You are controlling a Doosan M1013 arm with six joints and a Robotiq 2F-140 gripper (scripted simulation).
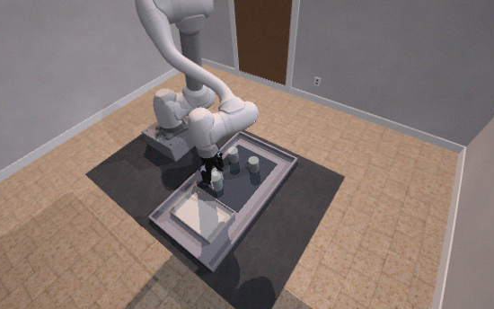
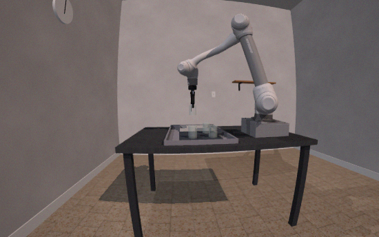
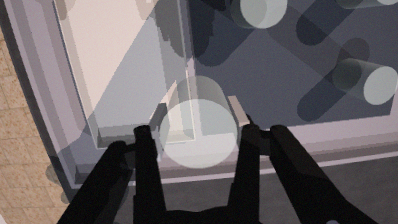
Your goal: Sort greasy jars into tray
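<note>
Right now the tray is 10 mm behind my hand, 120 mm to the right of it and 200 mm below it. The rest, counted from my hand: dark drying mat (70 mm behind, 190 mm to the left, 210 mm below).
</note>
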